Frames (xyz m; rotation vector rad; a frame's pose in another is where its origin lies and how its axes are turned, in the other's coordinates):
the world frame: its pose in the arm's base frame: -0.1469 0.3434 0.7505 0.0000 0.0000 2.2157
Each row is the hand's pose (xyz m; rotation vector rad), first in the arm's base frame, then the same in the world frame.
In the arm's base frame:
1: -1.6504 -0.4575 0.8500 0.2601 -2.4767 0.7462
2: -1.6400 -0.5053 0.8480 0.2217 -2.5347 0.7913
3: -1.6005 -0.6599 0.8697 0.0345 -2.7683 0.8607
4: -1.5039 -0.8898 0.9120 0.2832 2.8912 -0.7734
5: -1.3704 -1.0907 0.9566 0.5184 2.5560 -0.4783
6: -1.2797 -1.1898 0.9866 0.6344 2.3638 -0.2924
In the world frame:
1: 0.2637 1.6830 0.0995 -1.9996 -1.2749 -0.2979
2: 0.2193 1.7034 0.0975 -2.0353 -1.2484 -0.2123
3: 0.0720 1.7648 0.1192 -2.2177 -1.1416 0.0617
4: -0.1698 1.8258 0.1615 -2.5180 -0.9631 0.4897
5: -0.4106 1.8398 0.2061 -2.8091 -0.7558 0.9000
6: -0.5443 1.8269 0.2361 2.7983 0.5694 -1.0579

